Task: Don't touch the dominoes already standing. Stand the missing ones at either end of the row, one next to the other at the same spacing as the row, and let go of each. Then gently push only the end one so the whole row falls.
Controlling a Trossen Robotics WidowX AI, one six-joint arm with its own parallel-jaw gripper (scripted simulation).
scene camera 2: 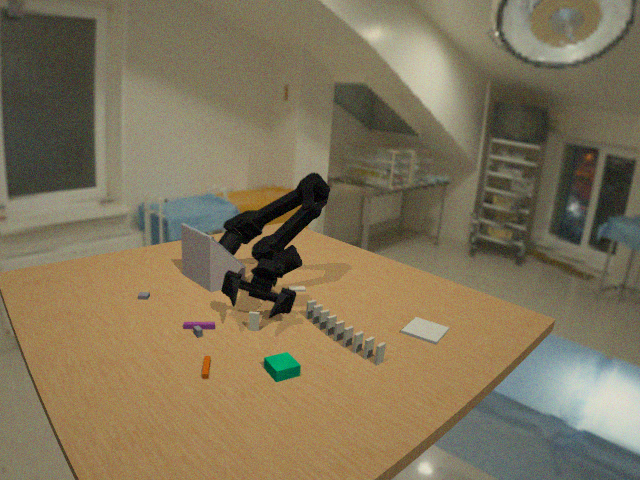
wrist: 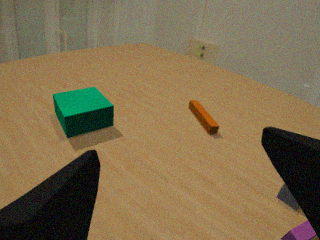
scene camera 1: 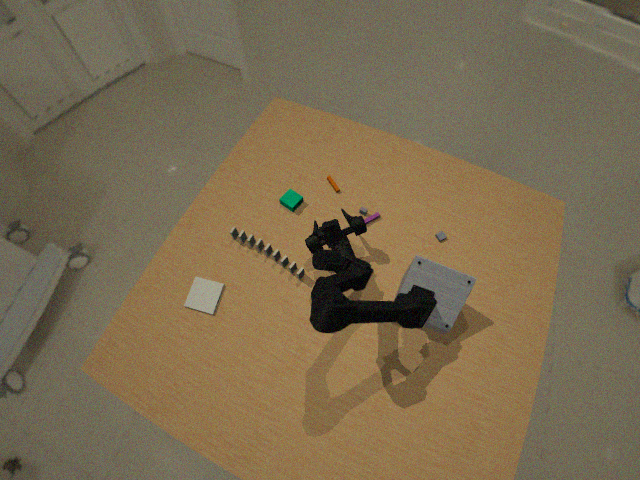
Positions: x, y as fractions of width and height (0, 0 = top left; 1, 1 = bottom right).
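My gripper (scene camera 2: 0.39, 0.65) is open and it's holding nothing; you'd also find it at (scene camera 1: 0.51, 0.45) and (wrist: 0.57, 0.61). There's a green block (scene camera 2: 0.44, 0.76), and the wrist view has that block too (wrist: 0.27, 0.46). Then there's a white flat tile (scene camera 1: 0.32, 0.62), which scene camera 2 also shows, with the tile at (scene camera 2: 0.67, 0.69), but in the wrist view the tile is out of frame.
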